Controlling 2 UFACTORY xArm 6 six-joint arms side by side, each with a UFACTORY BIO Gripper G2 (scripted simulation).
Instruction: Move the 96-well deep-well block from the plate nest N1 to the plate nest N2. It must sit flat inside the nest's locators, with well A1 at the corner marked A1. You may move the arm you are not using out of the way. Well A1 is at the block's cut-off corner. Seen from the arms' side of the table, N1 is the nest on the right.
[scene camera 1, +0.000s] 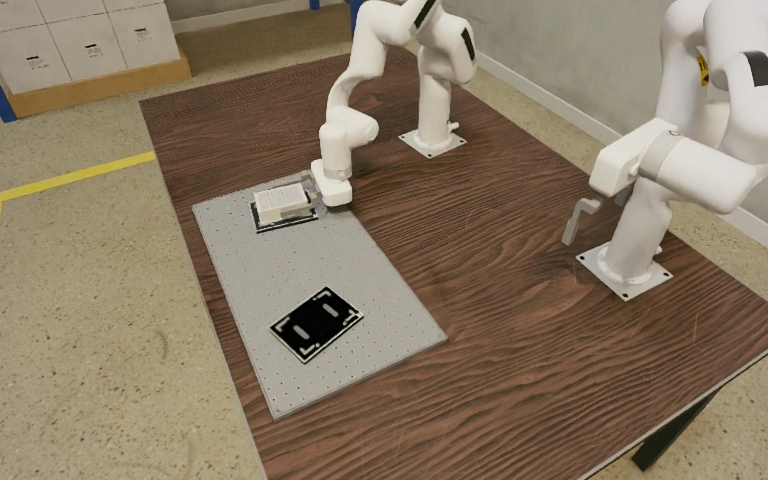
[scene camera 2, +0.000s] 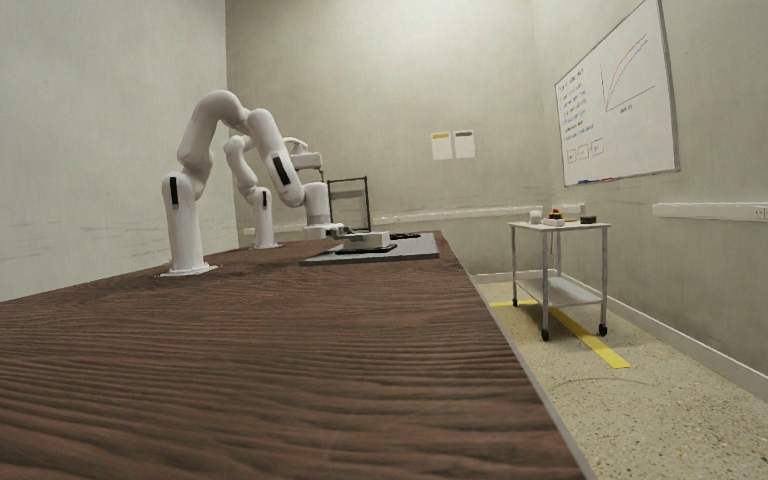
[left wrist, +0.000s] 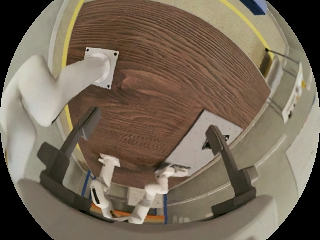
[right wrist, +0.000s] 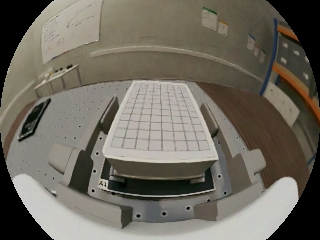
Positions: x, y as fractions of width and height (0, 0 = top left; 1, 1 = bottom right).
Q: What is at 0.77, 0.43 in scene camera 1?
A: My left gripper.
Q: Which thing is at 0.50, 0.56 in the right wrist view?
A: A white deep-well block.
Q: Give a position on a white deep-well block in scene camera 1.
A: At 0.35, 0.42
